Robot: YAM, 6 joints.
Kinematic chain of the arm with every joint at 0, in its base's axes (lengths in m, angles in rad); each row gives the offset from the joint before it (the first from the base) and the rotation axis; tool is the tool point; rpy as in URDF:
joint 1: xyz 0 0 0.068 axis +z
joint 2: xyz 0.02 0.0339 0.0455 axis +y
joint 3: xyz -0.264 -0.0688 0 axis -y
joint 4: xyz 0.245 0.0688 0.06 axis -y
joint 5: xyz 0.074 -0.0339 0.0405 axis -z
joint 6: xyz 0.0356 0 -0.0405 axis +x
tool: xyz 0 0 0 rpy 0 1.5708 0
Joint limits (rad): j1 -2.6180..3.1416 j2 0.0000..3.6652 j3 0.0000..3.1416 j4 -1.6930..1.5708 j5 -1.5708..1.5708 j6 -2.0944..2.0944
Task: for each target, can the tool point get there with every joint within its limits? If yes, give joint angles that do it. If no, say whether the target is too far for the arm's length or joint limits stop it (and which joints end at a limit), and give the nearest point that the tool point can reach.
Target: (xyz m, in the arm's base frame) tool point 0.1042 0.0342 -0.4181
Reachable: no: joint limits stop it (at a limit: joint 2) | nearest point 0.1233 0.0405 -0.3603 | short by 0.061 m
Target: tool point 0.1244 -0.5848 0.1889
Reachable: yes | joints -1.3842 2.7526 2.2025 1.0602 -0.3955 0.2769
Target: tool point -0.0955 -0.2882 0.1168
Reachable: yes | joints -1.8370 1.7523 0.8345 -0.2752 0.4765 1.6540
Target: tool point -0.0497 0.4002 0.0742
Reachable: yes | joints 1.6177 2.2285 1.3004 -0.3571 -1.0484 -1.7526
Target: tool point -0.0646 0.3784 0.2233
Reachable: yes | joints 1.7763 1.7160 1.0508 0.2051 0.4024 -1.1196
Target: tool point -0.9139 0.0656 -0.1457
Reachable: no: too far | nearest point -0.6196 0.0445 -0.0604 | short by 0.307 m
